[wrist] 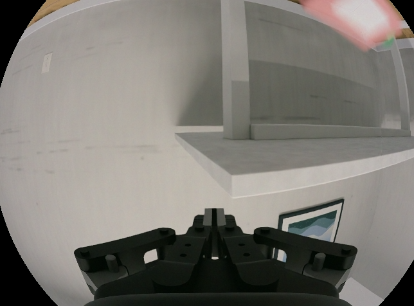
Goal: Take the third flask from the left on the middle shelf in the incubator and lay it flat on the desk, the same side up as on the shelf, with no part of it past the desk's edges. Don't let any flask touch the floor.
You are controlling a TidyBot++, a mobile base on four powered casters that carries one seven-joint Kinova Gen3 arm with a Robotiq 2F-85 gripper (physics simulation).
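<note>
My gripper (214,220) is shut, with its fingertips together and no flask between them. A pink flask (330,14) with a white label and a green cap shows blurred at the top right, cut off by the view's top edge. It is apart from the gripper and overlaps the floor side of the view, near a desk leg. The view is upside down, with the floor at the top. The desk (320,159) shows at the right with its underside and front edge visible; its top surface is hidden. The incubator does not show.
A light desk leg (235,65) runs from the desk's underside toward the wooden floor (55,6) at the top. A second leg (401,82) is at the right. The grey wall (110,110) carries an outlet (47,63) and a framed picture (312,225) beyond the gripper's right finger.
</note>
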